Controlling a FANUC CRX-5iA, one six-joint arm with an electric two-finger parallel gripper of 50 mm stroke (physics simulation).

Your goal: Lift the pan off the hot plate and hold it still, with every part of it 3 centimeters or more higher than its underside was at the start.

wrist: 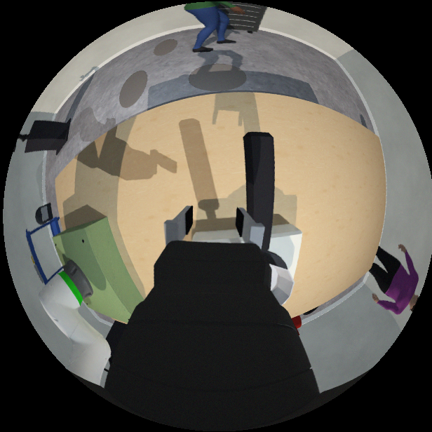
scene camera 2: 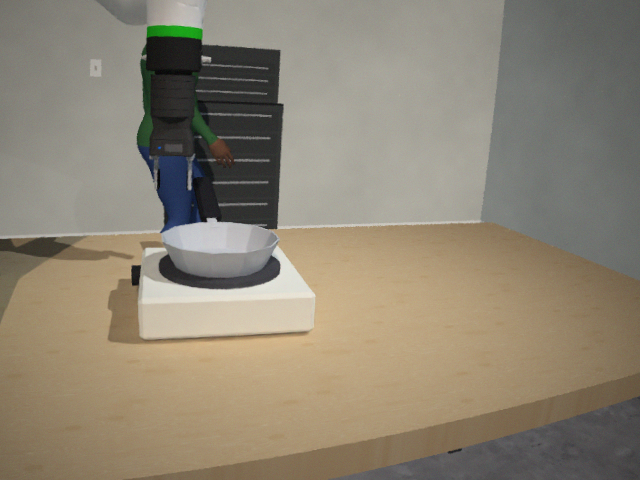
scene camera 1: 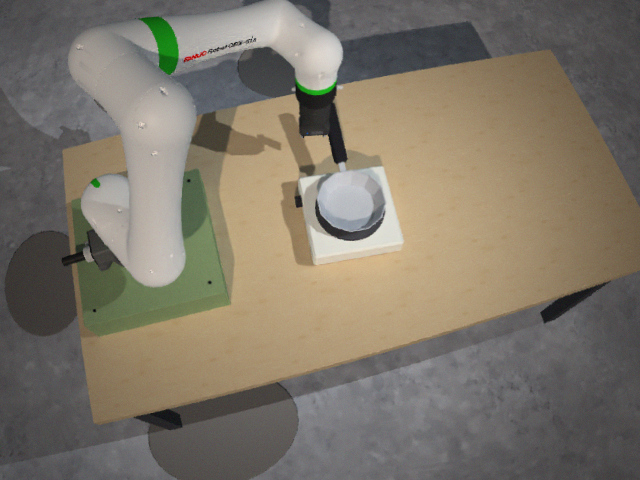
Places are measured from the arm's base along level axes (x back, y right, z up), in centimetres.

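Pixels of known places: gripper, fingertip midpoint: [scene camera 2: 173, 188] [scene camera 1: 313, 134].
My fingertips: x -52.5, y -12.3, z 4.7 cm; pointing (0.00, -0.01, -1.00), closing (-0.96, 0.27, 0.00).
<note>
Ahead of a thing's pixels: the offset from my fingertips to its top centre. Level surfaces: height alone.
The pan [scene camera 1: 351, 201] [scene camera 2: 222, 250] [wrist: 281, 284] is a pale grey, faceted bowl resting on the black disc of the white hot plate @(dy +19.8, dx -2.8, dz -7.8 cm) [scene camera 1: 356, 254] [scene camera 2: 227, 316] [wrist: 295, 241]. Its black handle @(dy -0.2, dx -6.2, dz +0.8 cm) [scene camera 1: 337, 139] [scene camera 2: 207, 198] [wrist: 259, 172] slants up and away toward the table's far edge. My gripper [scene camera 1: 314, 135] [scene camera 2: 172, 188] [wrist: 214, 215] points down, open and empty. In the wrist view the handle lies to the right of both fingers, outside the gap. In scene camera 2 the fingertips show just left of the handle's upper part. Scene camera 1 hides the fingers under the gripper body.
A black knob @(dy +12.0, dx +8.1, dz -10.1 cm) [scene camera 1: 298, 200] [scene camera 2: 135, 274] sticks out of the hot plate's left side. The green base block [scene camera 1: 155, 304] [wrist: 100, 250] under the arm stands at the left of the wooden table @(dz -15.1 cm) [scene camera 1: 491, 180] [scene camera 2: 439, 330] [wrist: 325, 165]. People stand beyond the table.
</note>
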